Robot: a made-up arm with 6 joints.
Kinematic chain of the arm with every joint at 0, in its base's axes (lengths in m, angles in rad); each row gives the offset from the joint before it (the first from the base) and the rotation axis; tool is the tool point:
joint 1: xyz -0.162 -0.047 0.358 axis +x
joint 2: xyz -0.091 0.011 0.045 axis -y
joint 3: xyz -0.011 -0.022 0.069 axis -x
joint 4: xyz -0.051 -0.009 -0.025 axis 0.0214 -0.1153 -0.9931
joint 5: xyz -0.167 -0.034 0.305 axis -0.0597 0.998 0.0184
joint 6: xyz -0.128 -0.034 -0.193 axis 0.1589 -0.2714 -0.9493
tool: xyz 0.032 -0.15 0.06
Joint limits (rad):
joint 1: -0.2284..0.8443
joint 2: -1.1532..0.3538
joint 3: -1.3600..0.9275
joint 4: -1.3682..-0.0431
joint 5: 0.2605..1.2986
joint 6: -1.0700..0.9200
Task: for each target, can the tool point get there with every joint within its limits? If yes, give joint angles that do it. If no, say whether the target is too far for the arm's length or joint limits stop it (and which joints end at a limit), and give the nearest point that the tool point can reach.
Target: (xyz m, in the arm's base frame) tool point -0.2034 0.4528 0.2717
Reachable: no: joint limits stop it (at a limit: joint 1, joint 2, joint 3, joint 4, joint 5, joint 6) | nearest point 0.0365 -0.0176 0.5066 | short by 0.578 m
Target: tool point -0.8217 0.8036 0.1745
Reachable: no: too far | nearest point -0.8393 0.2699 0.6850 | short by 0.739 m
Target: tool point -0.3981 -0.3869 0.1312
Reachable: yes | joints 0.6427 -0.7959 -1.1138 -0.8459 1.0110 -0.3723
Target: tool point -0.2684 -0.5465 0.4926
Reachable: yes | joints 0.5598 -0.8027 -0.2545 -0.3502 0.7611 -0.3454
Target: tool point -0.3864 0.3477 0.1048
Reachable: no: joint limits stop it (at a limit: joint 1, joint 2, joint 3, joint 5, joint 6) | nearest point -0.4358 -0.0052 -0.0849 | short by 0.404 m
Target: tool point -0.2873 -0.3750 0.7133
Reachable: yes | joints 0.0370 -0.7616 -0.2899 -0.4078 1.0535 -0.8164
